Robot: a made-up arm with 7 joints. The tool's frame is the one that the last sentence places. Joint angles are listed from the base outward.
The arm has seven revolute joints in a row. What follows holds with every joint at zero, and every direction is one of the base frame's. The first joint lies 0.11 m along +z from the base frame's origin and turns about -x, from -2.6 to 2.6 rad. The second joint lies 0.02 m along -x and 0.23 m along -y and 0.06 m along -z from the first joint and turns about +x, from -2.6 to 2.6 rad. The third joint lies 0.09 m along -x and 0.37 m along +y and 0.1 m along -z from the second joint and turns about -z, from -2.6 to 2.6 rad. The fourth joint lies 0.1 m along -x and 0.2 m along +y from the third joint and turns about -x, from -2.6 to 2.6 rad. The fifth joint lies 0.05 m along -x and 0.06 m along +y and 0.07 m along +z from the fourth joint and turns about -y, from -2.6 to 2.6 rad. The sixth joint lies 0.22 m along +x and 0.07 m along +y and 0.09 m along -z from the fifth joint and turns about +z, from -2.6 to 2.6 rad. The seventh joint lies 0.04 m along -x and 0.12 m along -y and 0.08 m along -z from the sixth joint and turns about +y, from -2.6 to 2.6 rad. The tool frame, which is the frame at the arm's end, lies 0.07 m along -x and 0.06 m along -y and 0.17 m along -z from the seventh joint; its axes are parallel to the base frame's.
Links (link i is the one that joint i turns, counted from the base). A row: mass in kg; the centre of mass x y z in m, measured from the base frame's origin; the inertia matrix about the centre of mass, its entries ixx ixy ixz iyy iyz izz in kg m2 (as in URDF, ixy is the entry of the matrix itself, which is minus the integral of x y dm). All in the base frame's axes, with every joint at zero. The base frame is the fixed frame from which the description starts. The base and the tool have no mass.
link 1: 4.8; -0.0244 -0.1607 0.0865; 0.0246 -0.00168 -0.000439 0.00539 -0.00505 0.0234
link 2: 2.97; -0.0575 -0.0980 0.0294; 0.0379 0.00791 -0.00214 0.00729 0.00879 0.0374
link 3: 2.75; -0.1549 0.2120 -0.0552; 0.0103 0.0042 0 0.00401 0 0.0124
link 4: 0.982; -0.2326 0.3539 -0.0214; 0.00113 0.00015 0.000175 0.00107 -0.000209 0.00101
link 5: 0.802; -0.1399 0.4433 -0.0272; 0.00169 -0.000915 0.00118 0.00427 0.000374 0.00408
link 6: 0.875; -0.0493 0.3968 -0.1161; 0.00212 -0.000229 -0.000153 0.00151 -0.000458 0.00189
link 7: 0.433; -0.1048 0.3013 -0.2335; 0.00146 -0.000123 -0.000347 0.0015 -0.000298 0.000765
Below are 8 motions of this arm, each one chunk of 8 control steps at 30 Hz.
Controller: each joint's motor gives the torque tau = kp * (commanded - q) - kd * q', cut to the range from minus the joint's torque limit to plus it. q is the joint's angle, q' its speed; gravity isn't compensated. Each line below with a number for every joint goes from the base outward.
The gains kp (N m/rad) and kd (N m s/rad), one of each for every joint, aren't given. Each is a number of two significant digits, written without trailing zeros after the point. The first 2 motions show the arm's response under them.
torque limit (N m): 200 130 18 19 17 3.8 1.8
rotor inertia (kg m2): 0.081 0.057 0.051 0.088 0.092 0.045 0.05
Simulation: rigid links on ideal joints. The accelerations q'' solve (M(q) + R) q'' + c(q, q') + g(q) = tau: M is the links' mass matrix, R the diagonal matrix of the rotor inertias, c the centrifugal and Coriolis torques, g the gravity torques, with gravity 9.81 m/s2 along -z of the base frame. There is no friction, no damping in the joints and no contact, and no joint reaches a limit. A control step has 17 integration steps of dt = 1/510 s. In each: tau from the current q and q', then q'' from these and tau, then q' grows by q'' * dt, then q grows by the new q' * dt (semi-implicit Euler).
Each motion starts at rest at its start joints. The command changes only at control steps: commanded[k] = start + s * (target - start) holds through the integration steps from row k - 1 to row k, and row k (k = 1, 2, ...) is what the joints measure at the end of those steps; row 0 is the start. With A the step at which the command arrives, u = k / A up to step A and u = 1 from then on. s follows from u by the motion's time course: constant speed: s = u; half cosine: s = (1 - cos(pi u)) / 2; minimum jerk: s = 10 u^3 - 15 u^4 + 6 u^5; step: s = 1 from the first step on.
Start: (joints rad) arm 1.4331 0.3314 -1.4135 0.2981 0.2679 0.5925 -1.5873
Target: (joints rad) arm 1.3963 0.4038 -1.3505 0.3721 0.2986 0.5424 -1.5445
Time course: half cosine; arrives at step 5
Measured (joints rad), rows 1 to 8:
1: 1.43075 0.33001 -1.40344 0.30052 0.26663 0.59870 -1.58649
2: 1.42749 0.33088 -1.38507 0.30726 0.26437 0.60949 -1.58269
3: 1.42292 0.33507 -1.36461 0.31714 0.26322 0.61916 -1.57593
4: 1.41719 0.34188 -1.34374 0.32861 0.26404 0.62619 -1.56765
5: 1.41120 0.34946 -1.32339 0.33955 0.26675 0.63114 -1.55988
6: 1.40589 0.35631 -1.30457 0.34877 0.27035 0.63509 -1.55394
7: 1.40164 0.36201 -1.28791 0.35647 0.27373 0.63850 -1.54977
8: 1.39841 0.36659 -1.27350 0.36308 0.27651 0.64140 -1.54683
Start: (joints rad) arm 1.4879 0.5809 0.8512 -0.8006 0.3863 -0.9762 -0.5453
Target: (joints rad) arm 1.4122 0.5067 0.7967 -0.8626 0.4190 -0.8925 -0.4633
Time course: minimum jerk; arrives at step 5
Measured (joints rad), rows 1 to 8:
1: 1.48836 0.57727 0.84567 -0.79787 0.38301 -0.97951 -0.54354
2: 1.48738 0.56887 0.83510 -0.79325 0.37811 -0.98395 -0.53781
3: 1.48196 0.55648 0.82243 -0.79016 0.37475 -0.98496 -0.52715
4: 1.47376 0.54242 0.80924 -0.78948 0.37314 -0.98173 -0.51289
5: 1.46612 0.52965 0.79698 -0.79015 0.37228 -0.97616 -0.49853
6: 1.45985 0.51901 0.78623 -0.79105 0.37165 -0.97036 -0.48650
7: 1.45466 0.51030 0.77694 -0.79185 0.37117 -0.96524 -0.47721
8: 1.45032 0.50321 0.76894 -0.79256 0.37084 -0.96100 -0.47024
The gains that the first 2 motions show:
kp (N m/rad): 320 450 48 26 76 9.8 16
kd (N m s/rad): 48 80 13 6.1 14 2 2.2
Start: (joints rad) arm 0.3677 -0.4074 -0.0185 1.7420 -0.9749 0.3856 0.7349
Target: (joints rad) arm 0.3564 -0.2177 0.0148 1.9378 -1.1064 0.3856 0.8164
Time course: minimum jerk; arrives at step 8
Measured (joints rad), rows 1 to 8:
1: 0.36203 -0.41264 -0.01391 1.73714 -0.97483 0.38153 0.73593
2: 0.35696 -0.41576 -0.00546 1.72697 -0.97609 0.37110 0.73923
3: 0.35360 -0.41382 0.00311 1.71834 -0.98061 0.35903 0.74472
4: 0.35141 -0.40566 0.01130 1.71467 -0.98929 0.34767 0.75264
5: 0.34942 -0.39165 0.01918 1.71724 -1.00182 0.33760 0.76289
6: 0.34673 -0.37375 0.02685 1.72558 -1.01675 0.32857 0.77460
7: 0.34302 -0.35485 0.03430 1.73785 -1.03200 0.32016 0.78631
8: 0.33870 -0.33753 0.04137 1.75159 -1.04576 0.31222 0.79663

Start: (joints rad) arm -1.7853 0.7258 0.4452 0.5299 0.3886 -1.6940 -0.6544
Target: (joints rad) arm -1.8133 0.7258 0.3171 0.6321 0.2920 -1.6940 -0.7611
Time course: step
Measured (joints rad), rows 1 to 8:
1: -1.79150 0.72912 0.44122 0.53751 0.37749 -1.69120 -0.66722
2: -1.80126 0.73584 0.43232 0.54701 0.36542 -1.68112 -0.68954
3: -1.81122 0.74338 0.42202 0.55344 0.35610 -1.66745 -0.71120
4: -1.82031 0.75068 0.41188 0.55733 0.34898 -1.65346 -0.72925
5: -1.82815 0.75728 0.40247 0.55968 0.34344 -1.64070 -0.74339
6: -1.83464 0.76299 0.39397 0.56123 0.33905 -1.62967 -0.75412
7: -1.83987 0.76779 0.38637 0.56242 0.33548 -1.62041 -0.76211
8: -1.84398 0.77174 0.37963 0.56348 0.33253 -1.61276 -0.76800

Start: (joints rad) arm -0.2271 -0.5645 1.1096 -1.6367 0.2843 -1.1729 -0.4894
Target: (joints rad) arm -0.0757 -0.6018 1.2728 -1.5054 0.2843 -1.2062 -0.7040
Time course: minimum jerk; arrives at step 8
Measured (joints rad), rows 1 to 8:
1: -0.22933 -0.57143 1.10705 -1.63634 0.28344 -1.16905 -0.49045
2: -0.22738 -0.57983 1.10267 -1.63417 0.28129 -1.15950 -0.49502
3: -0.22090 -0.58795 1.10064 -1.62929 0.27897 -1.14963 -0.50523
4: -0.20957 -0.59582 1.10227 -1.62111 0.27671 -1.14225 -0.52277
5: -0.19372 -0.60379 1.10776 -1.60969 0.27463 -1.13759 -0.54746
6: -0.17488 -0.61205 1.11635 -1.59597 0.27286 -1.13427 -0.57694
7: -0.15545 -0.62039 1.12663 -1.58149 0.27151 -1.13049 -0.60722
8: -0.13781 -0.62826 1.13709 -1.56776 0.27058 -1.12531 -0.63435

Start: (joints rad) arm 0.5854 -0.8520 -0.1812 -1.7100 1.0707 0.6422 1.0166
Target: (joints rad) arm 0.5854 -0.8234 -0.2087 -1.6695 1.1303 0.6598 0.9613
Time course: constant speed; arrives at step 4
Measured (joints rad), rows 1 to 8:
1: 0.57730 -0.85392 -0.17882 -1.71215 1.06865 0.63890 1.01487
2: 0.56481 -0.85251 -0.17569 -1.71436 1.06566 0.62887 1.00964
3: 0.55195 -0.84885 -0.17352 -1.71361 1.06424 0.61544 1.00154
4: 0.54037 -0.84400 -0.17234 -1.71019 1.06492 0.60168 0.99160
5: 0.53041 -0.83946 -0.17131 -1.70528 1.06601 0.58947 0.98215
6: 0.52239 -0.83569 -0.17036 -1.70019 1.06690 0.57922 0.97455
7: 0.51628 -0.83273 -0.16954 -1.69561 1.06770 0.57086 0.96881
8: 0.51184 -0.83051 -0.16886 -1.69181 1.06851 0.56421 0.96460

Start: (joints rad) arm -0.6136 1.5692 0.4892 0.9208 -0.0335 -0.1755 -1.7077
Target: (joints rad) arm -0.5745 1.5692 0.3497 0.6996 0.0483 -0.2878 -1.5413
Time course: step
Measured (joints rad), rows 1 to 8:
1: -0.61786 1.56923 0.48190 0.90793 -0.02428 -0.17968 -1.68873
2: -0.62535 1.57194 0.47118 0.88662 -0.01254 -0.18565 -1.65696
3: -0.63404 1.57596 0.46083 0.86528 -0.00192 -0.19165 -1.62820
4: -0.64262 1.58036 0.45139 0.84579 0.00743 -0.19717 -1.60559
5: -0.65041 1.58463 0.44288 0.82843 0.01558 -0.20198 -1.58874
6: -0.65711 1.58850 0.43526 0.81314 0.02259 -0.20606 -1.57648
7: -0.66267 1.59187 0.42845 0.79975 0.02856 -0.20950 -1.56764
8: -0.66714 1.59472 0.42237 0.78809 0.03361 -0.21239 -1.56130

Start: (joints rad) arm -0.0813 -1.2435 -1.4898 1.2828 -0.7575 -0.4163 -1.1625
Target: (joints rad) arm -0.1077 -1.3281 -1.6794 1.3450 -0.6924 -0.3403 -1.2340
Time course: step
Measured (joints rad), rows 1 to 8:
1: -0.09523 -1.26010 -1.49929 1.28481 -0.74664 -0.41392 -1.16981
2: -0.11126 -1.27307 -1.50765 1.28725 -0.73105 -0.40026 -1.18479
3: -0.12660 -1.28294 -1.51376 1.29013 -0.71631 -0.38125 -1.20017
4: -0.14009 -1.29069 -1.51846 1.29315 -0.70328 -0.36127 -1.21340
5: -0.15129 -1.29696 -1.52235 1.29604 -0.69217 -0.34251 -1.22395
6: -0.16020 -1.30214 -1.52580 1.29864 -0.68292 -0.32589 -1.23202
7: -0.16703 -1.30651 -1.52898 1.30089 -0.67537 -0.31168 -1.23802
8: -0.17213 -1.31023 -1.53200 1.30280 -0.66928 -0.29980 -1.24237

